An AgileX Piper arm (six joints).
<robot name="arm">
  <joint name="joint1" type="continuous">
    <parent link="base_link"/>
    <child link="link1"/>
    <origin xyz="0 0 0.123" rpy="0 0 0"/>
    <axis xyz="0 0 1"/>
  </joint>
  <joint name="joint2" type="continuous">
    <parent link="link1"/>
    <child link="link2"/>
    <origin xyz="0 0 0" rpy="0 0 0"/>
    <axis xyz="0 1 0"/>
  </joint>
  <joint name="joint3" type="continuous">
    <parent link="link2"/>
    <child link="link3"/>
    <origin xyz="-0.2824 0 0.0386" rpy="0 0 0"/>
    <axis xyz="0 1 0"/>
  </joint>
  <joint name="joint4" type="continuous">
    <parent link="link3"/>
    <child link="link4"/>
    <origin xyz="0.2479 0 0.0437" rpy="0 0 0"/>
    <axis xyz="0.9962 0 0.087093"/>
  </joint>
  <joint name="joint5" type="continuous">
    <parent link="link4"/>
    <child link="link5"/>
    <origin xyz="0 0 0" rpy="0 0 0"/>
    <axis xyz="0 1 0"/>
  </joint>
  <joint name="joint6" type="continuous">
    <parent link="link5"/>
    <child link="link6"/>
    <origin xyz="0.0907 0 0.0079" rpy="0 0 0"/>
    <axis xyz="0.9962 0 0.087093"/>
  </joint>
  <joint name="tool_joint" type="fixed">
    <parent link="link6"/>
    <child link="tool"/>
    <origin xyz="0 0 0" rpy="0 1.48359 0"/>
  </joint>
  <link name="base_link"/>
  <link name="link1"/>
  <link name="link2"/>
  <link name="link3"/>
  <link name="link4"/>
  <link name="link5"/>
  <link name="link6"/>
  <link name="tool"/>
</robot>
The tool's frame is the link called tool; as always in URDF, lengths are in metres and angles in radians. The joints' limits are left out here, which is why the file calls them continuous.
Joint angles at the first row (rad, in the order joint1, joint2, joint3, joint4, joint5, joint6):
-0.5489, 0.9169, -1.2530, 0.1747, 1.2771, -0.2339
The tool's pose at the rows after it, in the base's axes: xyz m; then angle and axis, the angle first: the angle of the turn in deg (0 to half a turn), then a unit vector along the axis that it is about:
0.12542 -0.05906 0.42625 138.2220 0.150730 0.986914 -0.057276
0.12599 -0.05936 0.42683 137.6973 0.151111 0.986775 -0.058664
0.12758 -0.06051 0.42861 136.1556 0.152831 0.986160 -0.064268
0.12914 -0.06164 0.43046 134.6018 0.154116 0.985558 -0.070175
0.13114 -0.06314 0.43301 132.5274 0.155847 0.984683 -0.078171
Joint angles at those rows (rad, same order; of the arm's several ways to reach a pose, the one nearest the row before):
-0.5489, 0.9169, -1.2530, 0.1737, 1.2761, -0.2339
-0.5489, 0.9169, -1.2530, 0.1747, 1.2666, -0.2338
-0.5490, 0.9169, -1.2530, 0.1747, 1.2376, -0.2330
-0.5489, 0.9169, -1.2530, 0.1747, 1.2082, -0.2329
-0.5490, 0.9169, -1.2530, 0.1747, 1.1690, -0.2330

